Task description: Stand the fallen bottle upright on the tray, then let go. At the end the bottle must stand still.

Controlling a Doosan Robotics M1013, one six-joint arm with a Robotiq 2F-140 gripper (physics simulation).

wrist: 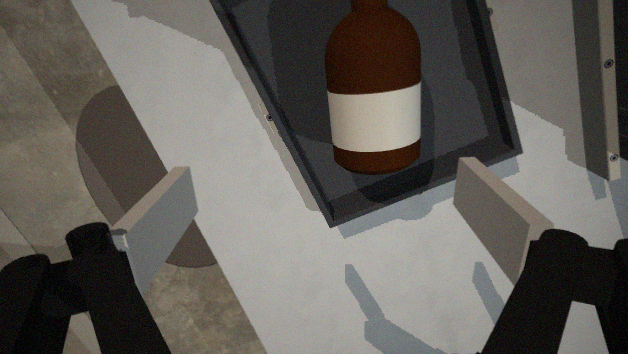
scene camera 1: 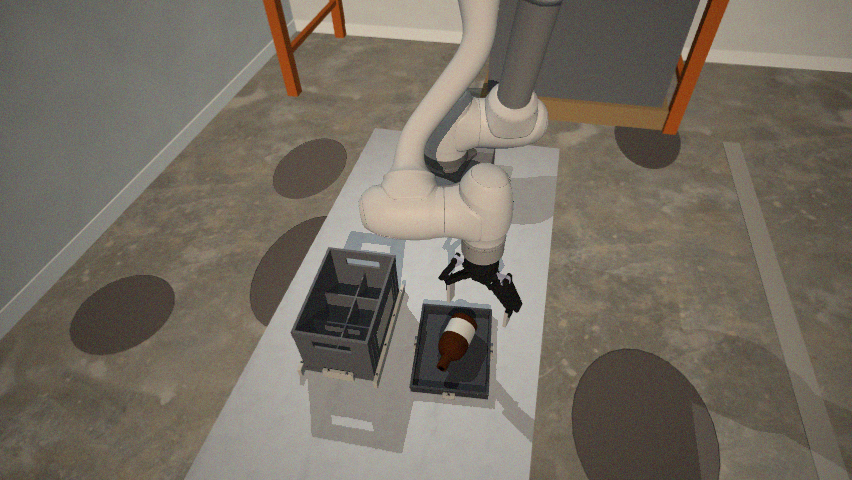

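Pixels of known places: gripper, between the fingertips: [wrist: 323,185] [scene camera 1: 477,310]; arm's base, origin of its link: [scene camera 1: 444,160].
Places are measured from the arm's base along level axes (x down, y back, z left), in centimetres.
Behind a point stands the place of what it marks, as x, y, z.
A brown bottle [scene camera 1: 457,337] {2.4, -62.2, 30.4} [wrist: 374,117] {2.3, -59.3, 30.0} with a white label lies on its side in the dark tray [scene camera 1: 449,391] {7.7, -73.9, 33.2} [wrist: 504,107] {7.6, -57.3, 18.2}. In the scene view its neck points toward the front of the tray and its base lies near the back wall. In the wrist view the neck runs out of the top edge and the base faces the fingers. My gripper [scene camera 1: 478,308] {-5.9, -58.2, 34.0} [wrist: 323,185] {-5.9, -58.2, 34.0} is wide open and empty. It hangs above the back edge of the tray, behind the bottle's base, with its two pads far apart and touching nothing.
A grey crate [scene camera 1: 331,350] {-1.7, -80.0, 5.2} with compartments stands left of the tray on the same white table [scene camera 1: 476,441] {10.2, -81.6, 43.2}. A light rail [scene camera 1: 390,336] {8.0, -65.7, 12.7} [wrist: 609,90] {7.1, -57.6, 10.3} runs along the crate's side facing the tray. Orange posts [scene camera 1: 283,53] and a grey panel [scene camera 1: 602,53] stand at the back.
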